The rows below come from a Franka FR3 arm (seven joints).
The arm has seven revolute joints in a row. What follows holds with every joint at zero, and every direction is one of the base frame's.
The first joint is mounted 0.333 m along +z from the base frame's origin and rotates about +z.
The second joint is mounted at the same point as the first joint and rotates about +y.
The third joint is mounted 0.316 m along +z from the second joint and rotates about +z.
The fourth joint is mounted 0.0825 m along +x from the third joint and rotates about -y.
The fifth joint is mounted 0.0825 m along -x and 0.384 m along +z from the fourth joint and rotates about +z.
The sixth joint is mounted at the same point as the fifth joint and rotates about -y.
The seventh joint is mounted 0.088 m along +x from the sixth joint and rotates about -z.
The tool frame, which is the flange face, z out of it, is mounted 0.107 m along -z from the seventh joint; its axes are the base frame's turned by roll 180, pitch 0 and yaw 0 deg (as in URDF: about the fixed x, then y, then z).
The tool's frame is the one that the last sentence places.
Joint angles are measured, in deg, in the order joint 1, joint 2, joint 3, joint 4, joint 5, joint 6, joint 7. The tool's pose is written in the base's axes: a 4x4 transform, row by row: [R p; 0 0 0 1], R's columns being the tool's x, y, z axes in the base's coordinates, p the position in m. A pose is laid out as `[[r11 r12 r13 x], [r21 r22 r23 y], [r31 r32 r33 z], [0 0 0 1]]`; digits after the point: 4 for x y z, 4 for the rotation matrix.
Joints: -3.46, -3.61, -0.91, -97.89, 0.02, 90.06, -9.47
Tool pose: [[0.9934 0.0885 -0.0733 0.5299], [0.0892 -0.9960 0.0069 -0.0407], [-0.0724 -0.0134 -0.9973 0.5940], [0 0 0 1]]
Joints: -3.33, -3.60, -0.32, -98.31, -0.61, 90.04, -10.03
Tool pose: [[0.9904 0.1114 -0.0819 0.5298], [0.1114 -0.9938 -0.0051 -0.0350], [-0.0820 -0.0041 -0.9966 0.5904], [0 0 0 1]]
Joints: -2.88, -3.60, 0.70, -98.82, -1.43, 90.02, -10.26
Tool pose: [[0.9856 0.1420 -0.0915 0.5299], [0.1406 -0.9898 -0.0223 -0.0227], [-0.0938 0.0091 -0.9956 0.5863], [0 0 0 1]]
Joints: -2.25, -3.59, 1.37, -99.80, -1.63, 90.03, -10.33
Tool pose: [[0.9802 0.1661 -0.1081 0.5291], [0.1640 -0.9861 -0.0283 -0.0108], [-0.1113 0.0100 -0.9937 0.5782], [0 0 0 1]]
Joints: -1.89, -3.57, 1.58, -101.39, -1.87, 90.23, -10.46
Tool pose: [[0.9749 0.1790 -0.1322 0.5274], [0.1760 -0.9838 -0.0336 -0.0060], [-0.1361 0.0095 -0.9907 0.5654], [0 0 0 1]]
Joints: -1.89, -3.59, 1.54, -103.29, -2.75, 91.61, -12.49
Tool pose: [[0.9662 0.2160 -0.1409 0.5270], [0.2111 -0.9762 -0.0488 -0.0079], [-0.1480 0.0174 -0.9888 0.5520], [0 0 0 1]]
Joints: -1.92, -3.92, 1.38, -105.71, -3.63, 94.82, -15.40
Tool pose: [[0.9560 0.2669 -0.1216 0.5278], [0.2609 -0.9633 -0.0636 -0.0109], [-0.1341 0.0291 -0.9905 0.5395], [0 0 0 1]]
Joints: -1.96, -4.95, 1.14, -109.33, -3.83, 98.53, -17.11
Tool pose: [[0.9501 0.2948 -0.1024 0.5239], [0.2892 -0.9550 -0.0663 -0.0134], [-0.1173 0.0334 -0.9925 0.5243], [0 0 0 1]]
